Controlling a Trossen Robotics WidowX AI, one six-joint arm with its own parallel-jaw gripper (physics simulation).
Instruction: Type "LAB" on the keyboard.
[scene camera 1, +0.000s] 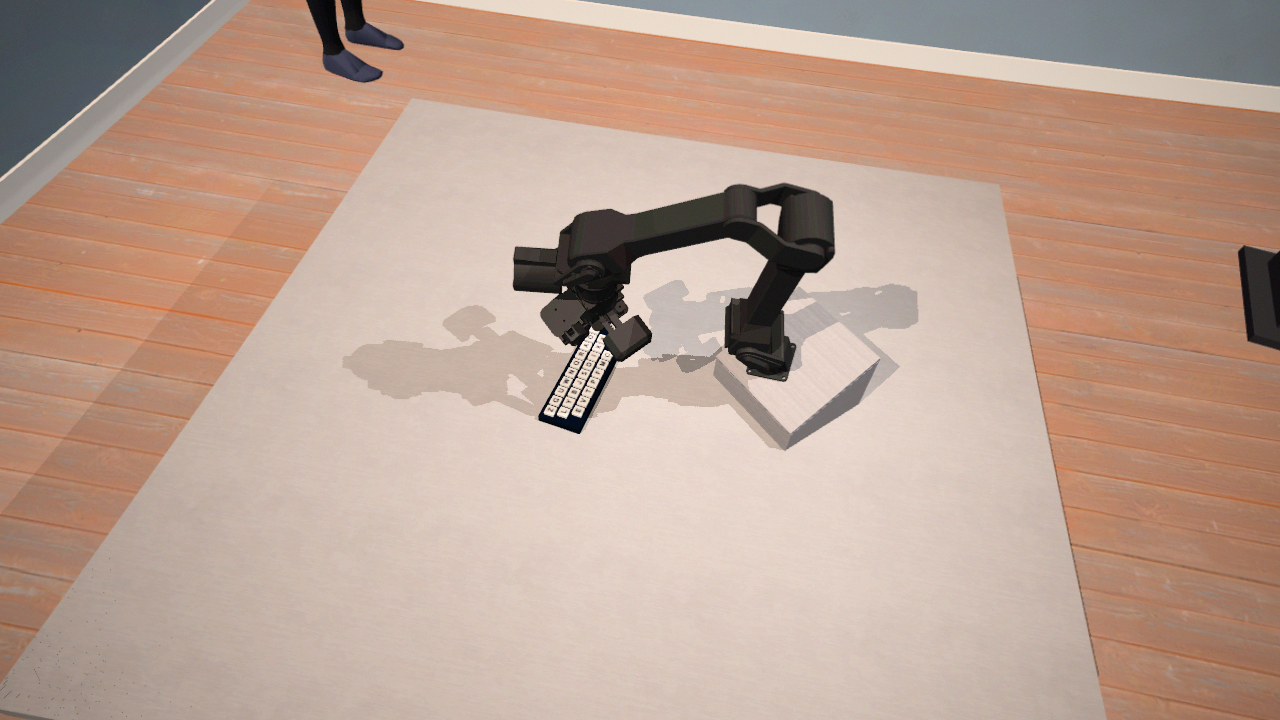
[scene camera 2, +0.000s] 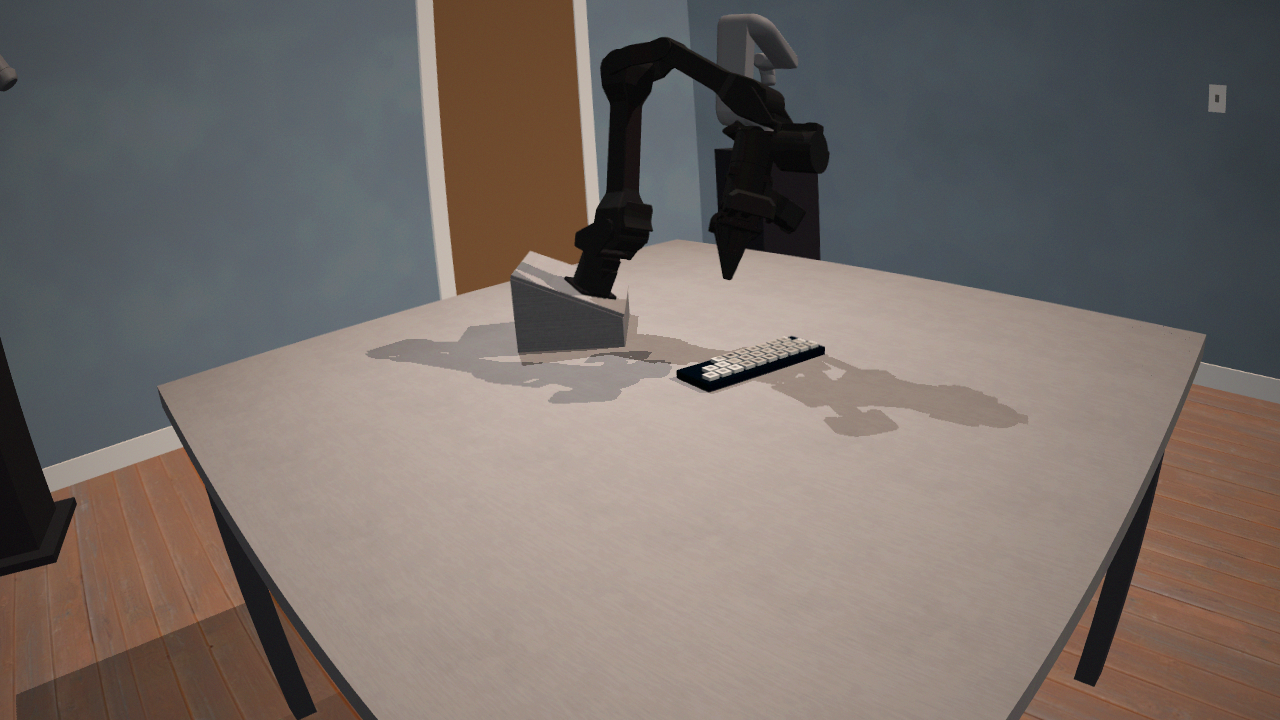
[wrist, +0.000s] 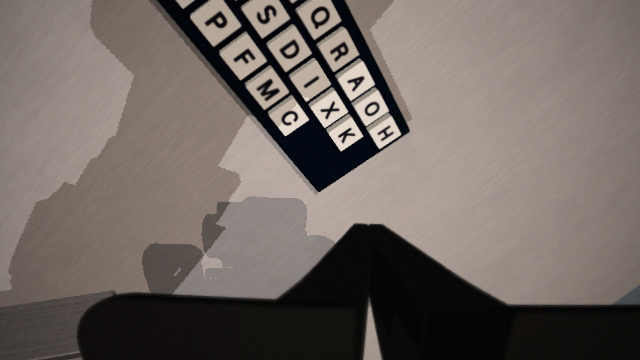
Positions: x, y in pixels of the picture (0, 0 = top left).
Labels:
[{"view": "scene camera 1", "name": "gripper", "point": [600, 315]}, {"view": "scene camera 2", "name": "gripper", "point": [727, 279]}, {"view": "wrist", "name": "gripper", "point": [367, 238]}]

